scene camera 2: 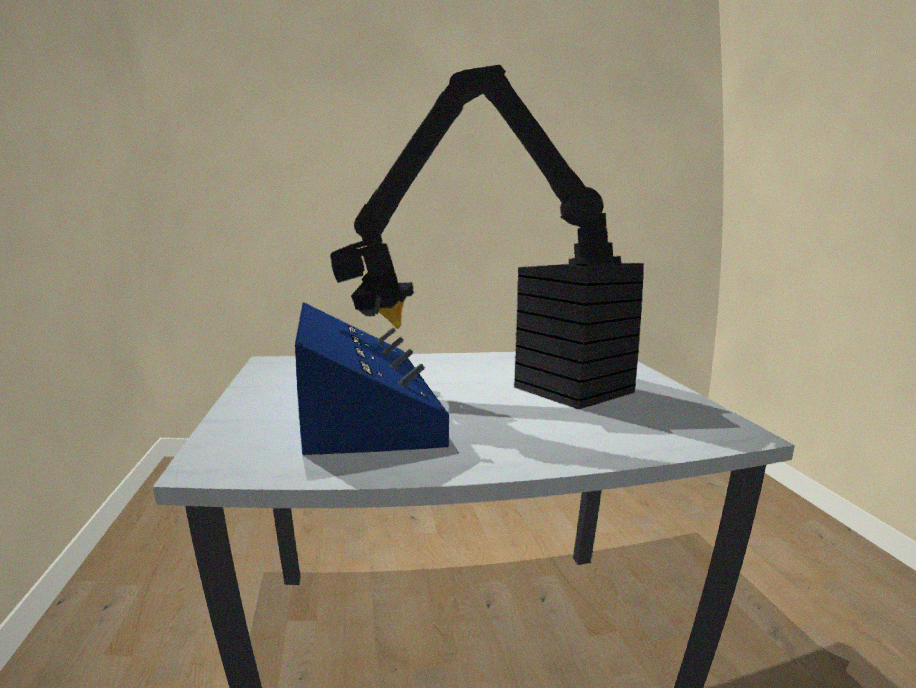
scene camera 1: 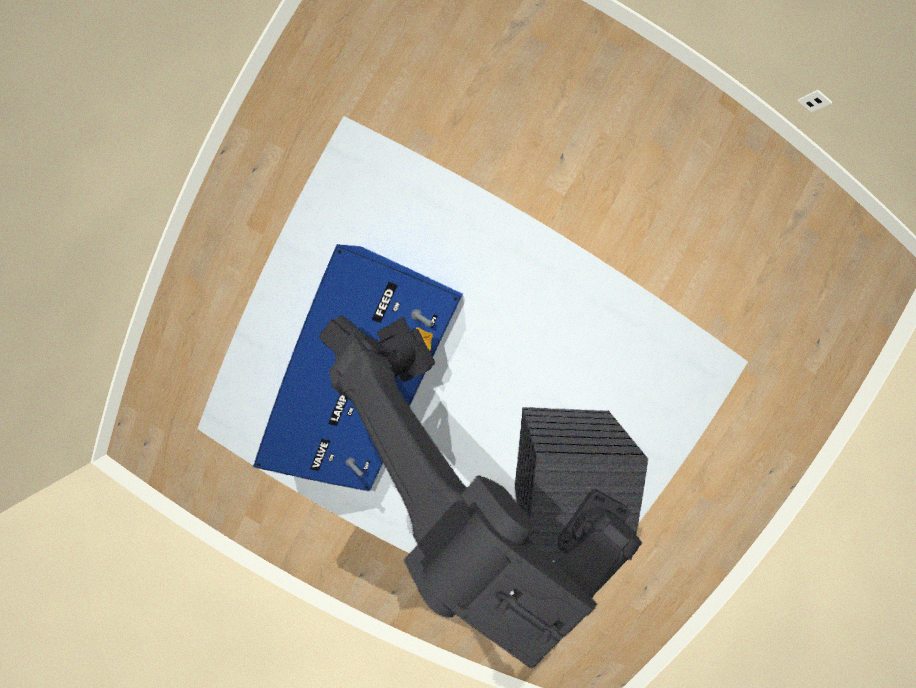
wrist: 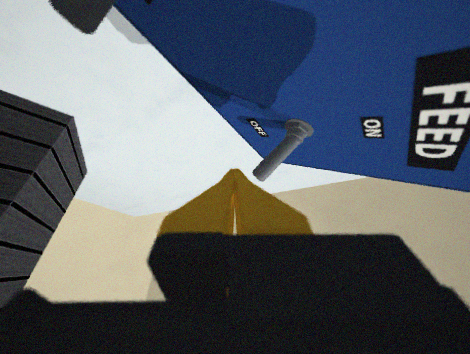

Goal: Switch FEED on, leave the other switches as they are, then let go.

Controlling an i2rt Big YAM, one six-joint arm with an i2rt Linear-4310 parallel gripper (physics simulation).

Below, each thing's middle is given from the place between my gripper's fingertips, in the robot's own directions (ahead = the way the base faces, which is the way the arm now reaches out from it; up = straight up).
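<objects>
My gripper: 100 mm short of the blue switch panel (scene camera 1: 313, 432), 170 mm to the right of it, 50 mm above it.
</objects>
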